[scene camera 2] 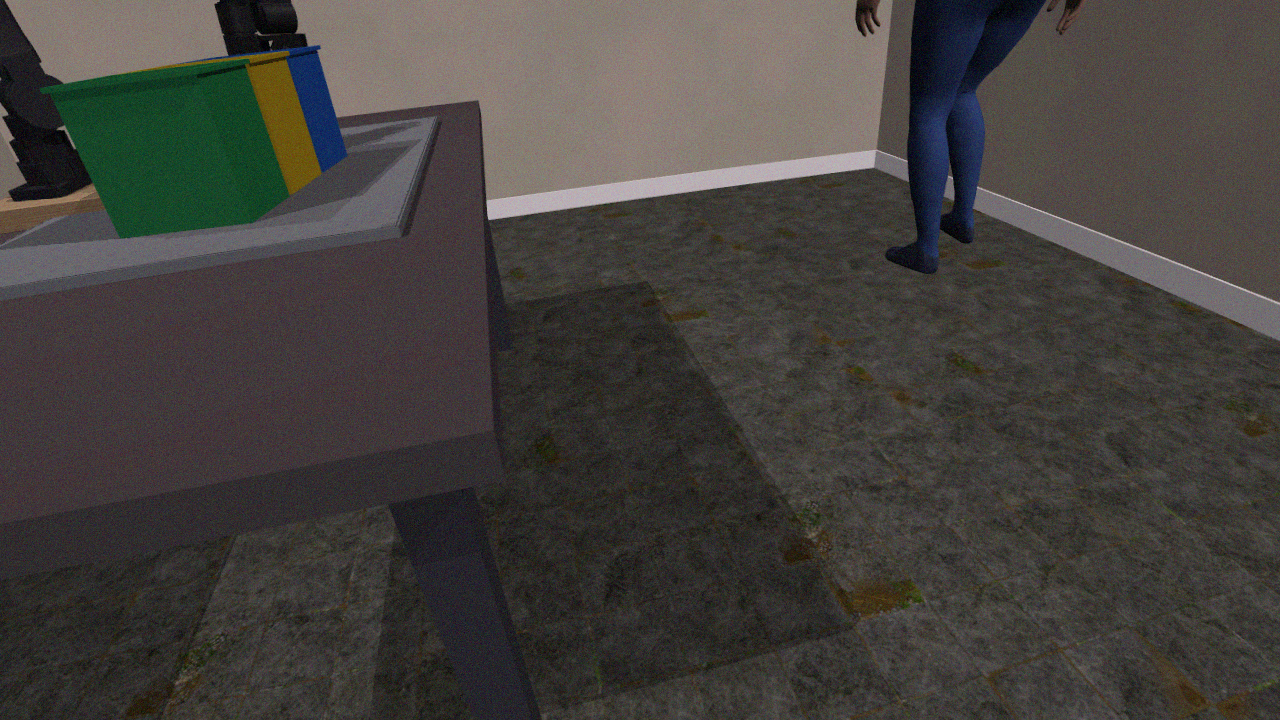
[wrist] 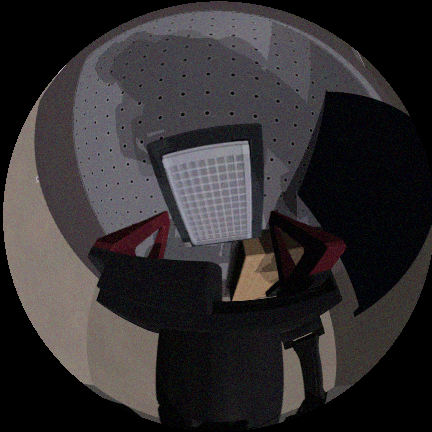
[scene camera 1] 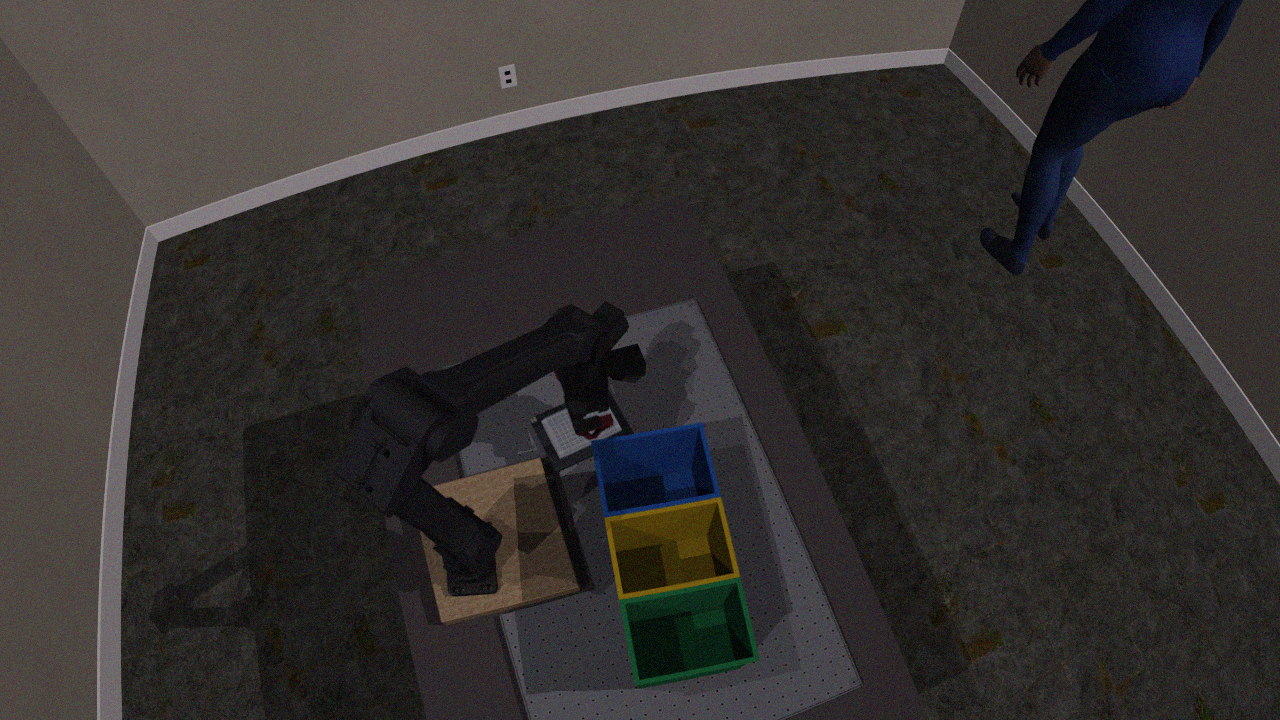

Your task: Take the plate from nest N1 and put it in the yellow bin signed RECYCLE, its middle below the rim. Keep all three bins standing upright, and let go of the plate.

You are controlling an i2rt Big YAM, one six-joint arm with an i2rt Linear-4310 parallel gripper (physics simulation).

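Places are measured from the arm's base along level axes (x ahead, y left, z up), in centimetres.
Pixels of known places: gripper, fingertip midpoint: [wrist: 218, 216] [scene camera 1: 584, 416]; arm's base, origin of the base link: [scene camera 2: 64, 186] [scene camera 1: 471, 561].
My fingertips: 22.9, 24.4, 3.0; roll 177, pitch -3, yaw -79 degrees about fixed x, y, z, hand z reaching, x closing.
Observation:
Ahead of a thing's pixels: the offset from my fingertips to its top centre, as dx, dy, dz. "*": to the spot under its first point.
The white plate @(-0.9, +0.2, -3.0) [scene camera 1: 565, 433] [wrist: 212, 195] with a grid of wells lies in a dark nest @(-0.9, +0.2, -4.1) [scene camera 1: 624, 422] [wrist: 256, 175] on the grey perforated board. My gripper [scene camera 1: 594, 424] [wrist: 218, 216] is open with nothing between its red fingers. It hangs above the plate, and in the wrist view the plate lies between and beyond the fingertips. The yellow bin @(+10.6, -30.0, +12.4) [scene camera 1: 673, 548] [scene camera 2: 284, 116] stands upright between the blue bin @(+10.1, -17.0, +12.4) [scene camera 1: 656, 469] [scene camera 2: 317, 111] and the green bin @(+11.1, -43.1, +12.4) [scene camera 1: 689, 632] [scene camera 2: 179, 147], which also stand upright. The signs on the bins and the nest's label cannot be read.
The arm's base stands on a wooden block [scene camera 1: 501, 573] [scene camera 2: 44, 211] [wrist: 255, 275], left of the bins in scene camera 1. The blue bin's near edge stands close beside the nest. A large black shape @(* +8.0, -11.1, +4.8) [wrist: 370, 195] fills the right of the wrist view. A person in blue [scene camera 1: 1083, 116] [scene camera 2: 948, 116] stands away from the table.

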